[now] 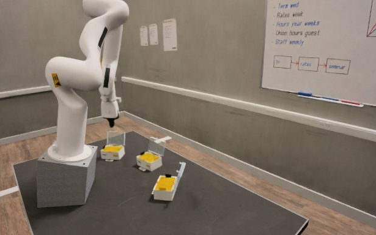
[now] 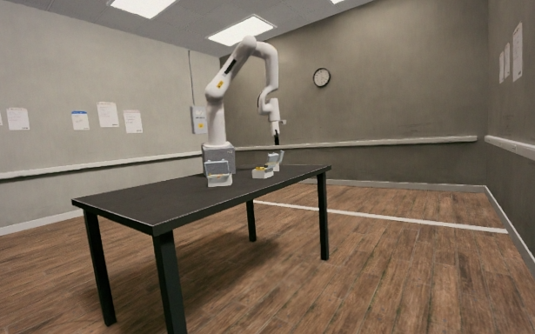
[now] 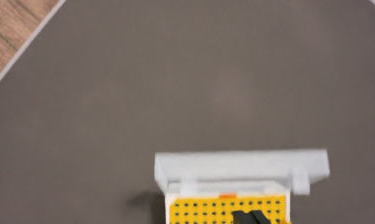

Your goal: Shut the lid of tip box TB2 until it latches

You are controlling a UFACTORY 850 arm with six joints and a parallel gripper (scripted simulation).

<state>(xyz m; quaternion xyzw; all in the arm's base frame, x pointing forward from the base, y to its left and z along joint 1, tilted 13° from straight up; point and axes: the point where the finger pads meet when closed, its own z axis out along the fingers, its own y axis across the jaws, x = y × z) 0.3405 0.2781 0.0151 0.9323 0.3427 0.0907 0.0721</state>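
Now: the clear lid 1 cm ahead of my hand and 10 cm below it. Round my hand: tip box lid 13 cm ahead, 29 cm to the right, 10 cm below.
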